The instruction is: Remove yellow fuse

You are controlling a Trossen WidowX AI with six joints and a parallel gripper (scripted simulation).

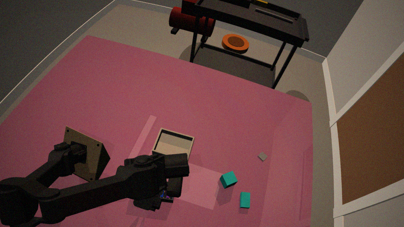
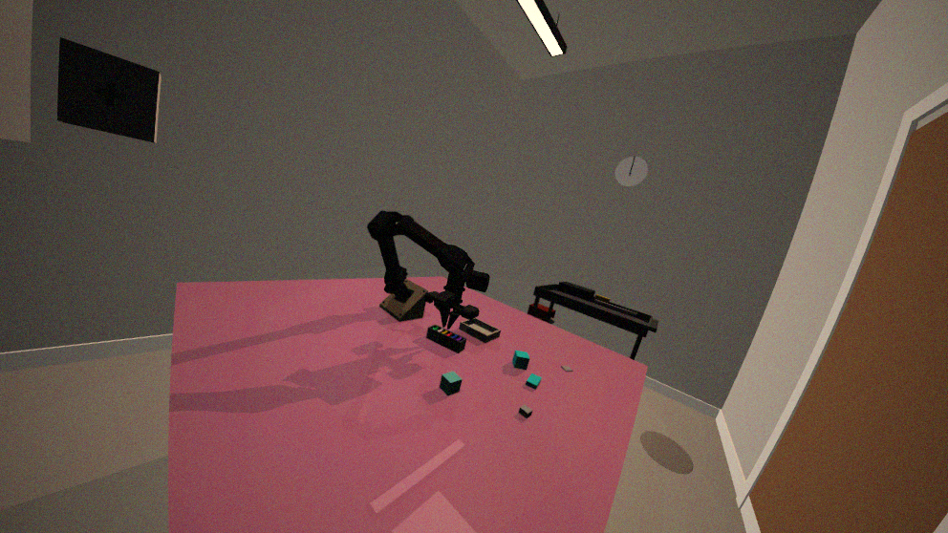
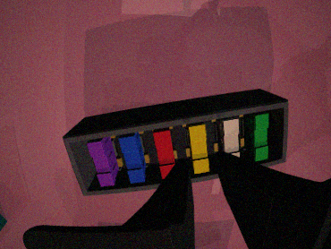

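Now: gripper tip 3 cm above the yellow fuse. Also, from my gripper tip: teal cube (18 cm ahead, 16 cm to the right, 4 cm below); grey tile (36 cm ahead, 25 cm to the left, 5 cm below); beige tray (19 cm to the left, 5 cm below, 2 cm ahead).
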